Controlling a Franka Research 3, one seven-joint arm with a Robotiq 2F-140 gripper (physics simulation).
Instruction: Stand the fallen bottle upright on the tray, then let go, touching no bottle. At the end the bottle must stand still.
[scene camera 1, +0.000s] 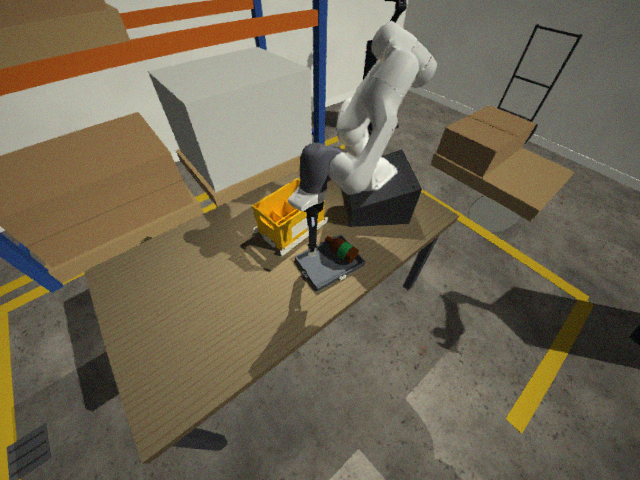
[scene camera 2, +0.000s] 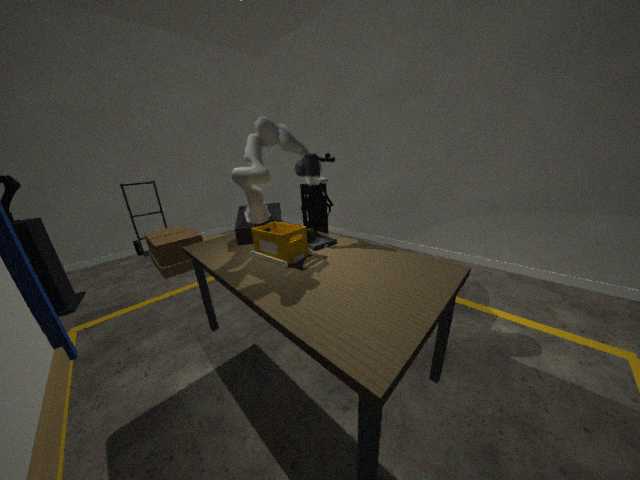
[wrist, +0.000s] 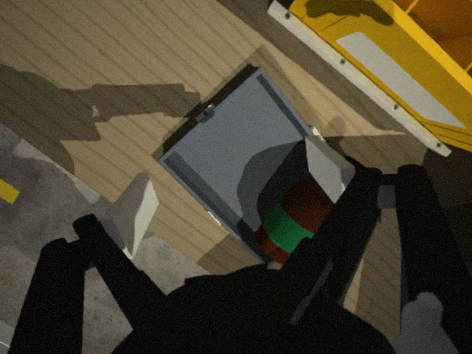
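The fallen bottle (scene camera 1: 342, 250) (scene camera 2: 310, 232) (wrist: 289, 229), brown-red with a green band, lies on its side on the grey tray (scene camera 1: 320, 271) (scene camera 2: 325, 241) (wrist: 240, 115), toward one side of it. My gripper (scene camera 1: 312, 249) (wrist: 228, 171) is open and points down, with nothing between its fingers. It is above the tray, off to the side of the bottle in scene camera 1. In the wrist view one finger covers part of the bottle's upper right end. In scene camera 2 the bottle is mostly hidden behind the crate, and the gripper blends with a dark object behind it.
A yellow crate (scene camera 1: 268, 227) (scene camera 2: 279, 243) (wrist: 400, 47) with dividers stands on a pale base close to the tray. The dark block (scene camera 1: 385, 206) under the arm is behind the bottle. The wooden table (scene camera 1: 206, 320) (scene camera 2: 361, 299) has its long edge near the tray.
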